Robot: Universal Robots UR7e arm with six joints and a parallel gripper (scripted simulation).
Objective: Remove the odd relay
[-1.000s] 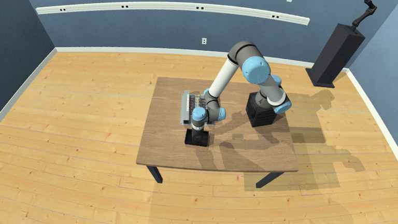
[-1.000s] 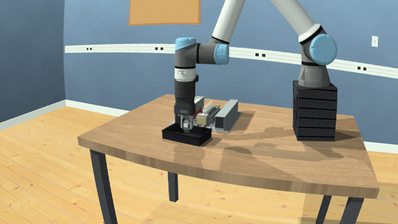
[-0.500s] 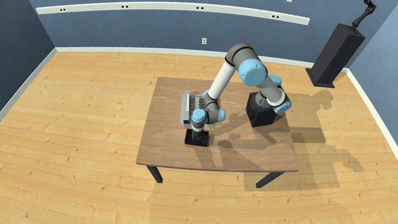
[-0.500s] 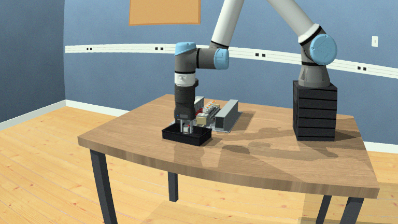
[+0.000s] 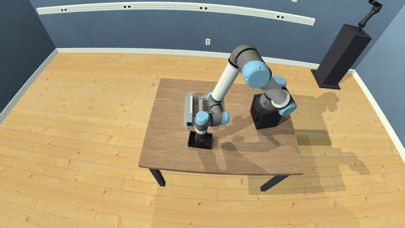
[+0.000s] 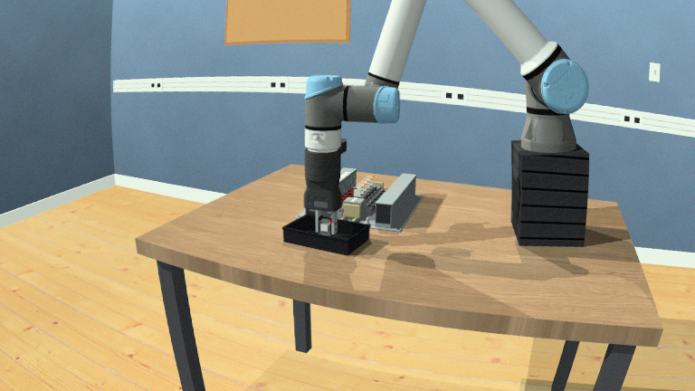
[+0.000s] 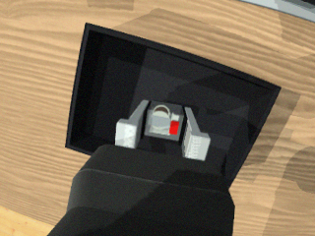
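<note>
Now: the relay 1 cm below my hand. The rest, counted from my hand: relay panel 1 cm ahead, 27 cm to the right, 1 cm below; black parts tray 2 cm below.
</note>
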